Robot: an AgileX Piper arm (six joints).
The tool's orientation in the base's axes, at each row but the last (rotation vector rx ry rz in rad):
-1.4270, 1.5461, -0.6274
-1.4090, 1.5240, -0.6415
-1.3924, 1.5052, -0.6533
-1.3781, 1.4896, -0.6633
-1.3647, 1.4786, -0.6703
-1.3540, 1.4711, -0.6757
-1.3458, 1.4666, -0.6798
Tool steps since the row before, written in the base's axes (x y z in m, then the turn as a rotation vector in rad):
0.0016, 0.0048, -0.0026, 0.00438, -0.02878, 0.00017
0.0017, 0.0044, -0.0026, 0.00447, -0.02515, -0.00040
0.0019, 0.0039, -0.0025, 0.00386, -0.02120, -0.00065
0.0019, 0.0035, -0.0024, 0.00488, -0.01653, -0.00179
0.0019, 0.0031, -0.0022, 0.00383, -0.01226, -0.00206
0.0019, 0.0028, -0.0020, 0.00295, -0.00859, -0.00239
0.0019, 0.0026, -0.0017, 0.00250, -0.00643, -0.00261
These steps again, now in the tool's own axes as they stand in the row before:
-0.0037, 0.0024, 0.0036, 0.02787, -0.00809, -0.00228
-0.0033, 0.0023, 0.0035, 0.02457, -0.00690, -0.00119
-0.0028, 0.0021, 0.0035, 0.02081, -0.00559, -0.00080
-0.0025, 0.0020, 0.0034, 0.01678, -0.00403, 0.00155
-0.0021, 0.0018, 0.0032, 0.01268, -0.00243, 0.00161
-0.0019, 0.0016, 0.0030, 0.00918, -0.00097, 0.00171
-0.0018, 0.0014, 0.0029, 0.00714, -0.00011, 0.00184

